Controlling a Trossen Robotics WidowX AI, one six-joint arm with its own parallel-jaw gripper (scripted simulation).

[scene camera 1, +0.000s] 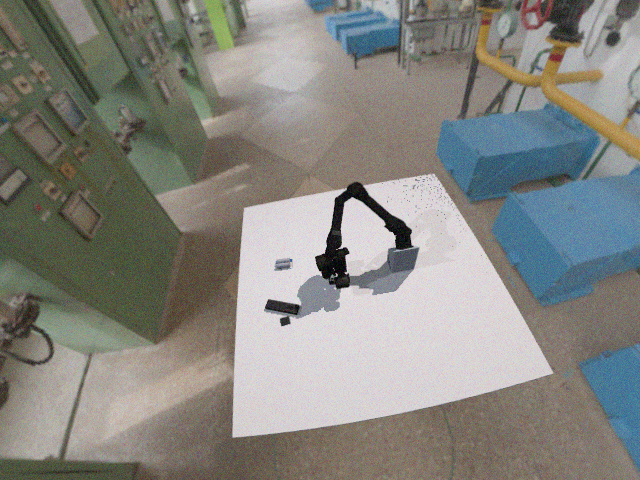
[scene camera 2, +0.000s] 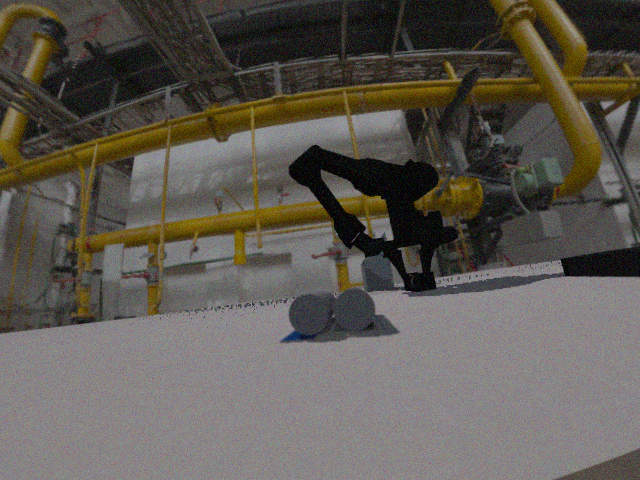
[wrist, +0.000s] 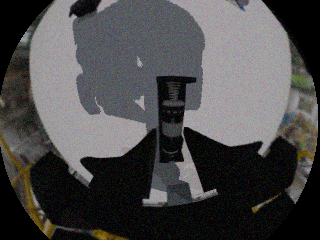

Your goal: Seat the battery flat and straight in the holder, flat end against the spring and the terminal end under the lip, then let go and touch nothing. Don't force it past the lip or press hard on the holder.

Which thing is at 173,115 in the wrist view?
A grey battery.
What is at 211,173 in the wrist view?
My gripper.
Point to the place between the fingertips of my gripper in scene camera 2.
417,283
